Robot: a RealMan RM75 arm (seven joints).
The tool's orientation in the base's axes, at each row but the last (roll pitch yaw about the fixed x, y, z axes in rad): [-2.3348 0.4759 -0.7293]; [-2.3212 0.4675 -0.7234]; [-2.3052 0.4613 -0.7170]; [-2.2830 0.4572 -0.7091]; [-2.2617 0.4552 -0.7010]
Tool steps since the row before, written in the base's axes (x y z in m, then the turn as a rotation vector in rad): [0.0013 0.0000 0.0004 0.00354 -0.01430 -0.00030]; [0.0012 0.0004 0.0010 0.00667 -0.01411 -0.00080]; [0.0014 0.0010 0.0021 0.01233 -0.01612 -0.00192]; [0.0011 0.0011 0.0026 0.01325 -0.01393 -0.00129]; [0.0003 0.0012 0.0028 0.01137 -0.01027 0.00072]
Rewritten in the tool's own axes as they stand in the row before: [0.0007 -0.0012 0.0001 0.01095 0.00191 -0.00967]; [0.0001 -0.0016 0.0000 0.01316 0.00000 -0.00843]; [-0.0006 -0.0026 -0.0001 0.01866 -0.00258 -0.00778]; [-0.0010 -0.0028 -0.0004 0.01773 -0.00424 -0.00623]; [-0.0017 -0.0025 -0.0006 0.01344 -0.00536 -0.00510]
